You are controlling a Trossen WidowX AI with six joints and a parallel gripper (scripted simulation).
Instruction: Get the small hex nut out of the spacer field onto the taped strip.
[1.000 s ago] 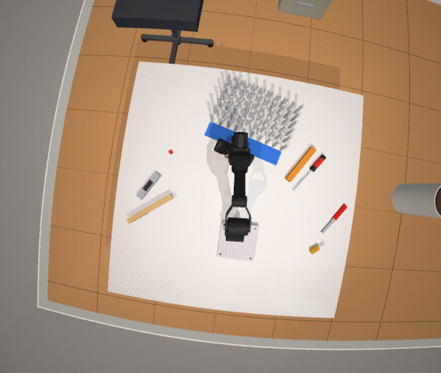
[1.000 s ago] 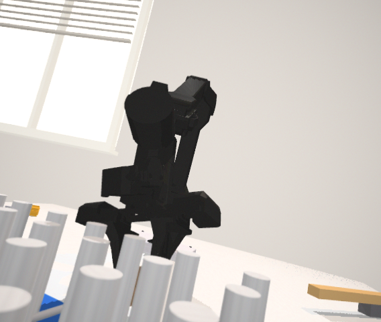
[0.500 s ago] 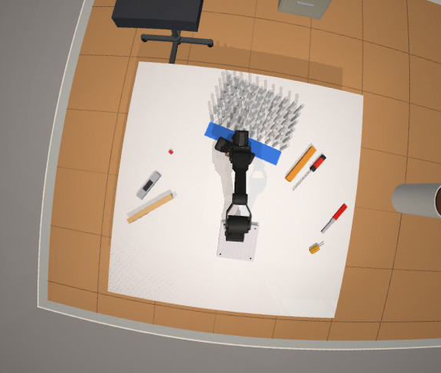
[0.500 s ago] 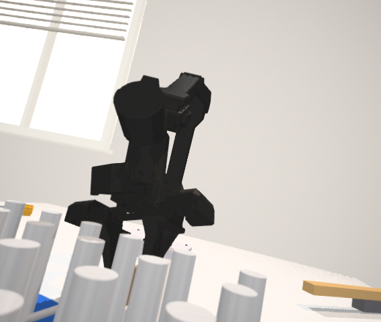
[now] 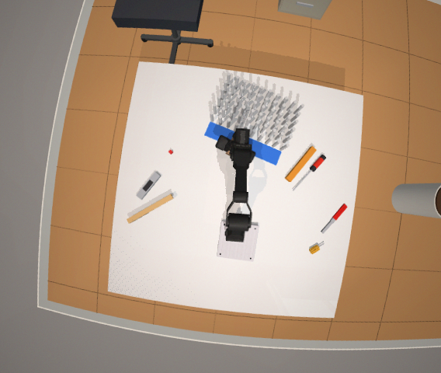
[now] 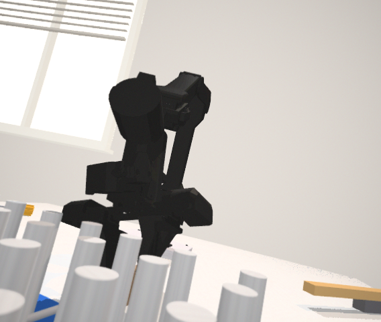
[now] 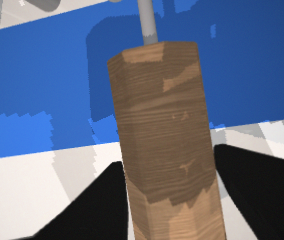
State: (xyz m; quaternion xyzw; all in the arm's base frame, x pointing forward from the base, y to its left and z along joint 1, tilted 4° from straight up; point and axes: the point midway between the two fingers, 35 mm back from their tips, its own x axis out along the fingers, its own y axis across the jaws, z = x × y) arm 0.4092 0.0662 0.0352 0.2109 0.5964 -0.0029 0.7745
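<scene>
The blue taped strip lies 6 cm to the right of my gripper tip, 4 cm below it and 3 cm ahead of it. Also, from my gripper tip: orange bar 37 cm to the right, 3 cm behind, 2 cm below; then red cube 31 cm to the left, 6 cm behind, 3 cm below; then hex nut 21 cm ahead, 5 cm to the right, 3 cm below.
</scene>
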